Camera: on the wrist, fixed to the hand. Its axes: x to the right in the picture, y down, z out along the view.
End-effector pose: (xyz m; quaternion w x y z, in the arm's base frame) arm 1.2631 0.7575 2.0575 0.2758 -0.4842 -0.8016 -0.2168
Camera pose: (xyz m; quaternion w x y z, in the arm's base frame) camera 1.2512 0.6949 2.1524 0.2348 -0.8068 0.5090 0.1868
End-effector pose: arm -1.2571 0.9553 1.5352 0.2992 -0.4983 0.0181 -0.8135
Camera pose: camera -1.3676 0.9387 1.5115 0.7763 0.0452 0.5716 0.2620
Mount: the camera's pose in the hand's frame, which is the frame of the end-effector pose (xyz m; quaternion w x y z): 0.0253 -0.0304 -0.1072 0.0069 -0.0694 0.0632 0.9956
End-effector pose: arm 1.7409 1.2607 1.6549 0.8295 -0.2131 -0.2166 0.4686
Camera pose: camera 1.8335 1.2523 1.5885 0.4619 0.3043 -0.2306 -0.8006
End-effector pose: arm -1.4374 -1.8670 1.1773 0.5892 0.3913 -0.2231 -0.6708
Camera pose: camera -1.3717 -1.8678 1.0839 0.7131 -0.2179 -0.3073 0.5912
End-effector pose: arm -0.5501 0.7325 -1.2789 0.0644 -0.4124 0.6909 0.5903
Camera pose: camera -0.5043 0.6280 -1.2850 0.6595 -0.6432 -0.3784 -0.0901
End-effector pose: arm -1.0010 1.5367 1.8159 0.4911 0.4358 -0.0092 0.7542
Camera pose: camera -1.0512 1.6183 1.7537 0.7166 0.0879 0.4552 -0.5210
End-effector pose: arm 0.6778 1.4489 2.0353 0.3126 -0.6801 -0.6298 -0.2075
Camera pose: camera 0.6628 1.3940 2.1344 0.2013 -0.6403 0.7069 0.2231
